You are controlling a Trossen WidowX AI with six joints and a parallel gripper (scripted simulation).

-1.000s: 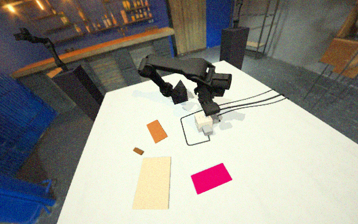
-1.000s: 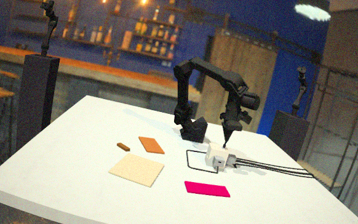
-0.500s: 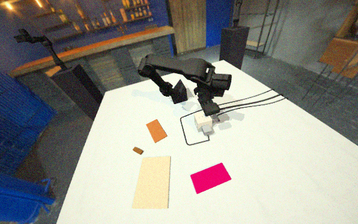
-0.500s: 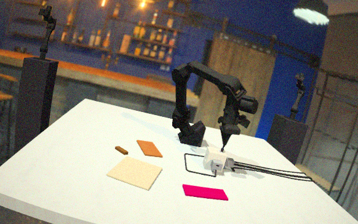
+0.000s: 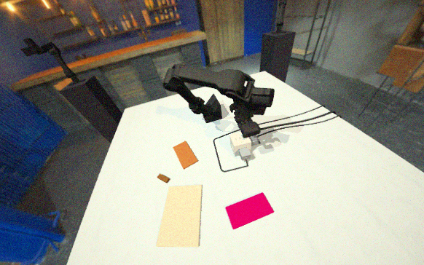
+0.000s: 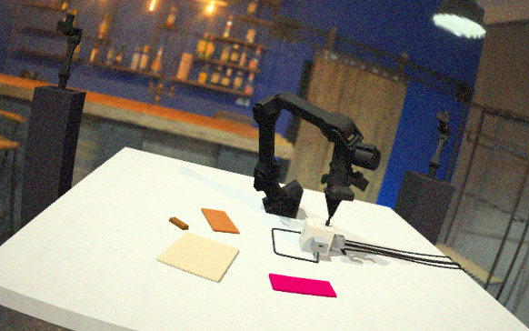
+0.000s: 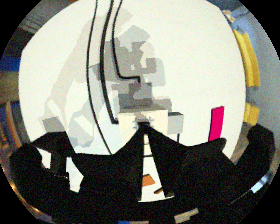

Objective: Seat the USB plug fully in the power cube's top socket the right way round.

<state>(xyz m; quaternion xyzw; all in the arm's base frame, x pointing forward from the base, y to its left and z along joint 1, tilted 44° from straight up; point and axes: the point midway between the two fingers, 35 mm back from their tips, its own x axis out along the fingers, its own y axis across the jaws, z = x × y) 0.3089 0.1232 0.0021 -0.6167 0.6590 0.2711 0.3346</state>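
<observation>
The USB plug is 20 mm below my gripper tip. Round my gripper tip: brown block: 400 mm to the right, 100 mm below, 20 mm ahead; then magenta card: 260 mm ahead, 110 mm to the right, 100 mm below; then orange card: 290 mm to the right, 100 mm below, 80 mm behind.
</observation>
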